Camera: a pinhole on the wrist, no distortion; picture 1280 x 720 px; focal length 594.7 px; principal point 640.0 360.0 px. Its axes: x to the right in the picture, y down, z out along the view. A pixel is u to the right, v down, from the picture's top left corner.
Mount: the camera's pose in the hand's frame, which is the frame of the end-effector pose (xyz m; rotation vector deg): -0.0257 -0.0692 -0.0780 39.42 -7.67 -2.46
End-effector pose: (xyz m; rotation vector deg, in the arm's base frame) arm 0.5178 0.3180 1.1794 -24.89 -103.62 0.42
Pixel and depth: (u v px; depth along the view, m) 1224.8 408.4 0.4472
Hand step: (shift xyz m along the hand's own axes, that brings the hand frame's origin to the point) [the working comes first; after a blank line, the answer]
In the camera's frame: 0.4398 0.0364 0.4472

0.3483 -0.3597 0.3348
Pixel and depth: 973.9 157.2 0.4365
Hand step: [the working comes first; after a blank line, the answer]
In the camera's frame: 0.2451 -0.1489 0.4365

0.1578 -0.4797 0.1877
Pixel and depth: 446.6 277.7 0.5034
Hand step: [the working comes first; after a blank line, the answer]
In the camera's frame: -0.1637 -0.0697 0.5034

-0.2566 -0.4265 0.2446
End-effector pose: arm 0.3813 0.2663 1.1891 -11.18 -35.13 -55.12
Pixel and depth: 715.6 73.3 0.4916
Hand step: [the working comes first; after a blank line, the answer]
In the camera's frame: 0.0625 -0.2370 0.4916

-0.0302 -0.5671 0.1539
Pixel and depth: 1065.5 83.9 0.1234
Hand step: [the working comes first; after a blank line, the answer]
In the camera's frame: 0.0883 -0.0573 0.1234

0.0451 -0.1986 -0.0105
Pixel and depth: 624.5 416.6 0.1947
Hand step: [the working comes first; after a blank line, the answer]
In the camera's frame: -0.0051 0.0185 0.1947

-0.0575 -0.1771 0.0820
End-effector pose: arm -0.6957 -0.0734 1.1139 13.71 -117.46 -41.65
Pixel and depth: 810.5 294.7 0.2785
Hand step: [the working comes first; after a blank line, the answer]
In the camera's frame: 0.0798 -0.0306 0.2785

0.0153 -0.2750 0.1241
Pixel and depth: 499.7 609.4 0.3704
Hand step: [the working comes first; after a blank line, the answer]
In the camera's frame: -0.0874 0.1553 0.3704

-0.1638 -0.1754 0.2943
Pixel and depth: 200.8 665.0 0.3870
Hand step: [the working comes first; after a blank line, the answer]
In the camera's frame: -0.2858 0.1985 0.3870

-0.3629 -0.1359 0.3128
